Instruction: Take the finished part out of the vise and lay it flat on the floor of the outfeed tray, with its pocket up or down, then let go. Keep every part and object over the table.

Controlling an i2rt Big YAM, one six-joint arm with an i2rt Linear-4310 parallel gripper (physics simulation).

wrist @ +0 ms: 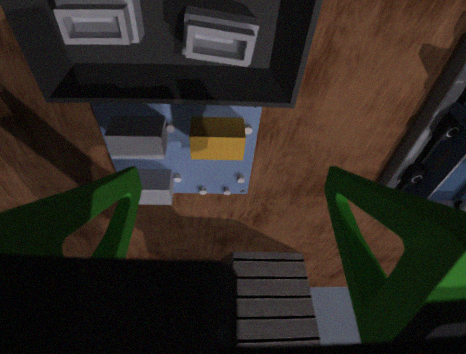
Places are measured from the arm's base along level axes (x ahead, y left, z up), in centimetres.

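Pixels of known places: gripper, fingertip midpoint: [233,177].
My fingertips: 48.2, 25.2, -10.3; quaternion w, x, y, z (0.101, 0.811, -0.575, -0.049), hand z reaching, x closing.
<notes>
Behind a point stands the place of what it marks, as x, y, z.
A grey block with a rectangular pocket [220,46] @(48.9, 26.1, -24.3) lies in the dark outfeed tray [175,104] @(40.3, 28.5, -26.8), slightly turned, and looks flat on its floor with the pocket up. A second similar grey block [95,26] @(47.4, 36.2, -24.3) lies to its left in the tray, also pocket up. My gripper [233,177] @(48.2, 25.3, -10.3) is wide open, with its green fingers apart and no part between them. It is below the tray in the view, away from both blocks. I cannot clearly identify the vise in this view.
A blue plate [210,172] @(30.8, 21.8, -26.8) with pins lies beside the tray, bearing a yellow block [217,146] @(38.8, 23.2, -23.2) and a grey block [137,142] @(36.9, 31.6, -23.2). Another grey block [157,187] @(29.3, 28.5, -23.6) is near the left finger. A slatted grey piece [275,307] @(8.2, 1.8, -15.5) is at the bottom, and dark equipment [435,160] @(44.6, -5.5, -24.3) at the right.
</notes>
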